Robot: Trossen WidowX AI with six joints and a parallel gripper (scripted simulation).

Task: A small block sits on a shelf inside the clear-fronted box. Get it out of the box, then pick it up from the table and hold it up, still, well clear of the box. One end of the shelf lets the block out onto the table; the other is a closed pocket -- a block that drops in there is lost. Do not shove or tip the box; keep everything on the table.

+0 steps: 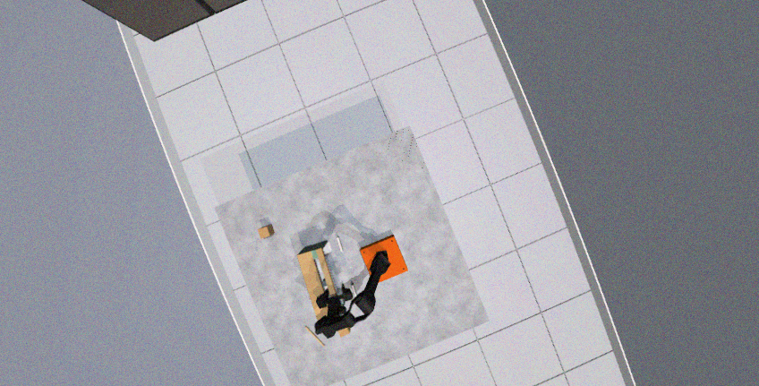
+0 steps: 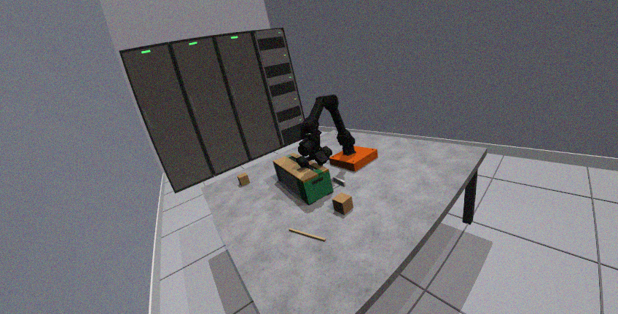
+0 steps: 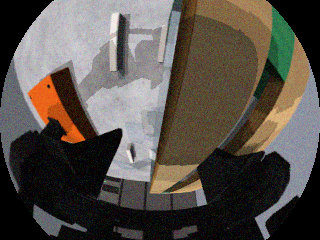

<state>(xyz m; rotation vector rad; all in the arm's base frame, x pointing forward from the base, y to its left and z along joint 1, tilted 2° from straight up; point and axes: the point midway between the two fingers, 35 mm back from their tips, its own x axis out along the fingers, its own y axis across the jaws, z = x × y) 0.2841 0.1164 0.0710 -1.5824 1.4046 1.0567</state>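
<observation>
The box lies 40 mm ahead of my gripper tip, 50 mm to the right of it and 20 mm below it. Also, from my gripper tip: thin wooden stick: 210 mm ahead, 330 mm to the left, 80 mm below.
</observation>
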